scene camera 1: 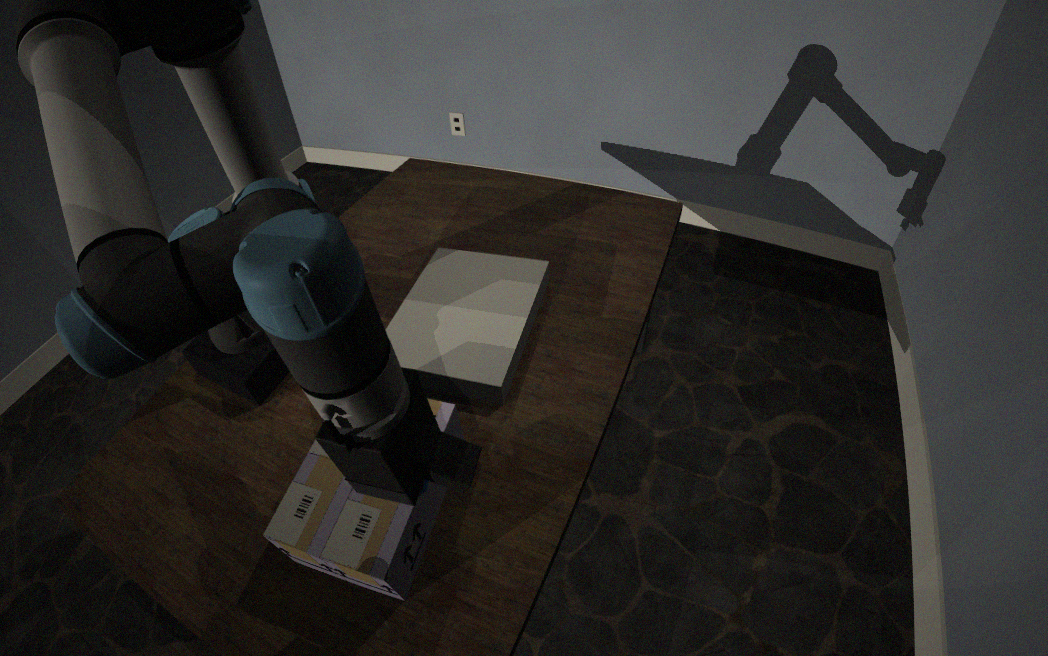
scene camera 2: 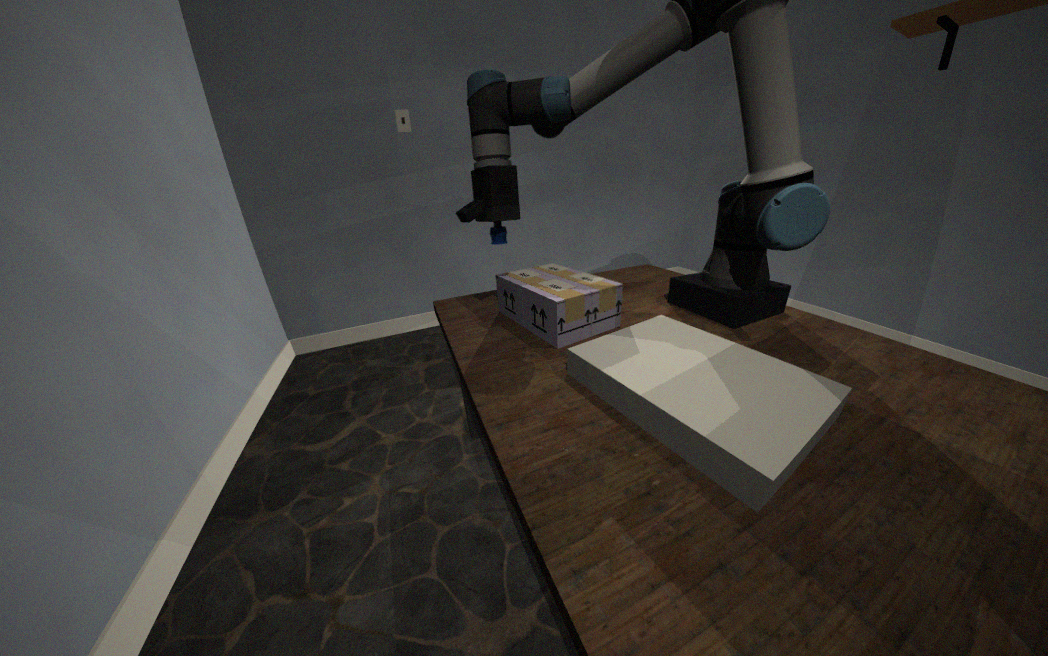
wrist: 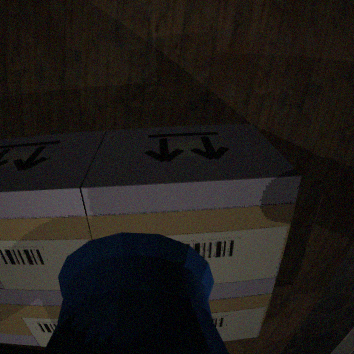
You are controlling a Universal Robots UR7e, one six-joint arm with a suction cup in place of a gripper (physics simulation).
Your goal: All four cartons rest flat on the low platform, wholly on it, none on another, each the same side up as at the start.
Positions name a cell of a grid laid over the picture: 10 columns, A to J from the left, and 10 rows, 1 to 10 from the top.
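In the wrist view a low platform is out of frame. I do see the platform in scene camera 1 (E5), and it shows in scene camera 2 (H7) as well.
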